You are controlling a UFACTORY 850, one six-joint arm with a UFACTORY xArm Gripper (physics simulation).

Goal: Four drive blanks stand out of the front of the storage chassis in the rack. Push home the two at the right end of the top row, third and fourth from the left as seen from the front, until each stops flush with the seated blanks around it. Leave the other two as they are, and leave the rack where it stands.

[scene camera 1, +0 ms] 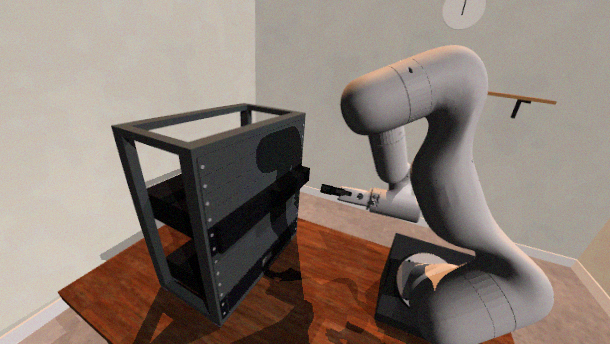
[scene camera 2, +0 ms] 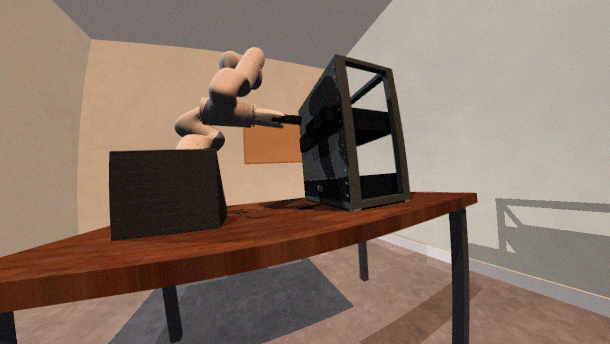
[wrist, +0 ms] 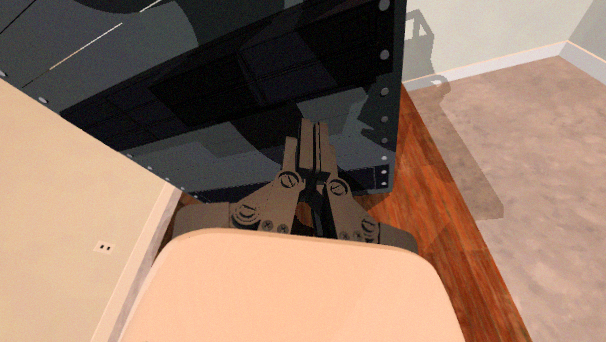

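The storage chassis (scene camera 1: 250,215) (wrist: 125,115) is the dark band across the front of the grey rack (scene camera 1: 189,200) (scene camera 2: 351,150) (wrist: 392,125). At its right end, a dark drive blank (scene camera 1: 303,175) stands out in scene camera 1. Protruding blanks (wrist: 287,67) also show right of the middle in the wrist view. Shadow blurs the separate blanks and how far each stands out. My gripper (scene camera 1: 323,189) (scene camera 2: 299,120) (wrist: 308,137) is shut and empty, pointing at the rack front. In scene camera 1 a gap separates its tips from the protruding blank. In the wrist view the tips appear below the chassis band.
The rack stands upright on the wooden table (scene camera 1: 340,255) (scene camera 2: 250,220) (wrist: 430,165). A dark lower unit (scene camera 2: 327,190) sits near its bottom. A large dark box (scene camera 2: 165,195) stands near my arm's base. The rack's side posts flank the chassis. My arm's shadow falls across the rack front.
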